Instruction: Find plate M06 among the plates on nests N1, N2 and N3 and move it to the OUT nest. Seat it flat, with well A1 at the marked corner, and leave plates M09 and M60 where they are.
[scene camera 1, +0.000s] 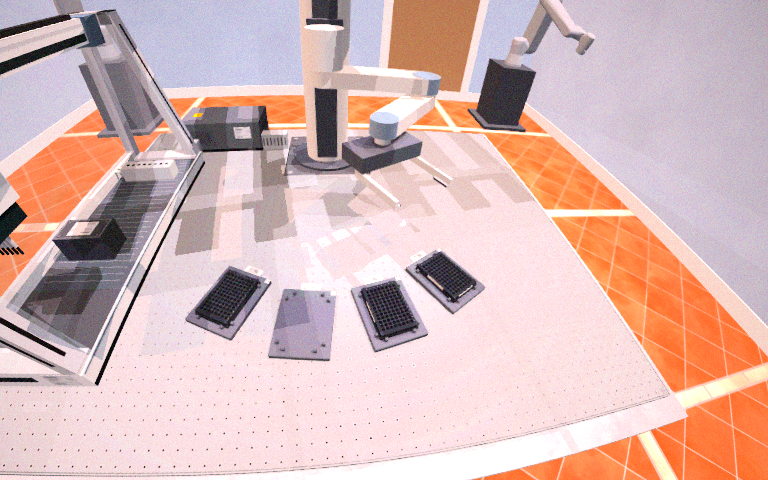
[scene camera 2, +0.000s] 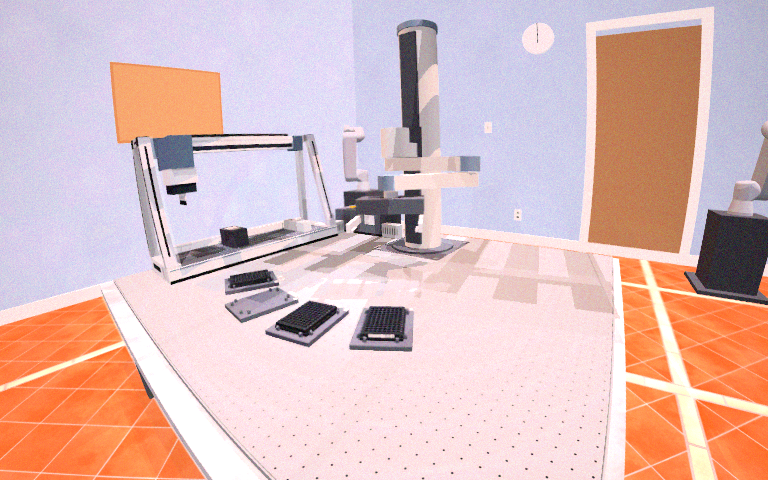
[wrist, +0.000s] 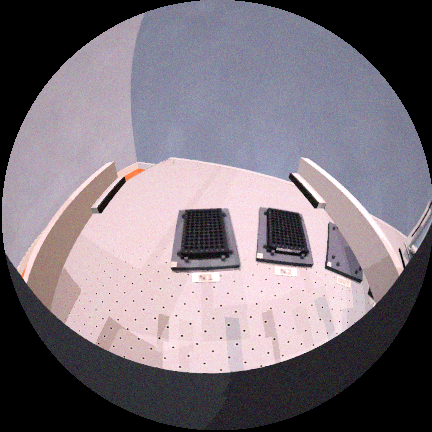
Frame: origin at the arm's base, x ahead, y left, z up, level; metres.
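Seen in the pictures: gripper, fingertip midpoint: (scene camera 1: 425, 193) (scene camera 2: 383, 228) (wrist: 205, 162); arm's base, origin of the base link: (scene camera 1: 327, 156) (scene camera 2: 422, 248).
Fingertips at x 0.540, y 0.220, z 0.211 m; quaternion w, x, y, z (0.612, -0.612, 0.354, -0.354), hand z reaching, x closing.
Offsets run from my fingertips to a thing's top centre. "spot": to the spot under its first point.
My gripper (scene camera 1: 423, 194) (wrist: 205, 162) is open and empty, raised above the table near the column, apart from the plates. A black plate @[0.090 m ahead, 0.064 m left, 0.172 m down] (scene camera 1: 447, 274) (scene camera 2: 384, 321) (wrist: 204, 232) sits on nest N1. A second black plate @[0.171 m ahead, 0.092 m right, 0.172 m down] (scene camera 1: 389, 308) (scene camera 2: 307, 316) (wrist: 286, 230) sits on N2, with a pale label on its near side in the wrist view, too small to read. A third black plate @[0.121 m ahead, 0.442 m right, 0.172 m down] (scene camera 1: 228, 295) (scene camera 2: 250, 277) sits on the remaining nest, N3. The OUT nest @[0.187 m ahead, 0.272 m right, 0.176 m down] (scene camera 1: 304, 322) (scene camera 2: 260, 304) (wrist: 345, 247) is bare, between N2 and N3. Which plate is M06 cannot be told.
A gantry frame with a dark deck (scene camera 1: 67, 294) stands left of the nests and holds a black box @[spot: 0.025 m ahead, 0.760 m right, 0.084 m down] (scene camera 1: 90, 240) (scene camera 2: 234, 236). A dark grey case @[spot: 0.575 m back, 0.592 m right, 0.108 m down] (scene camera 1: 226, 129) stands behind it, beside the arm's column (scene camera 1: 310, 101) (scene camera 2: 431, 113).
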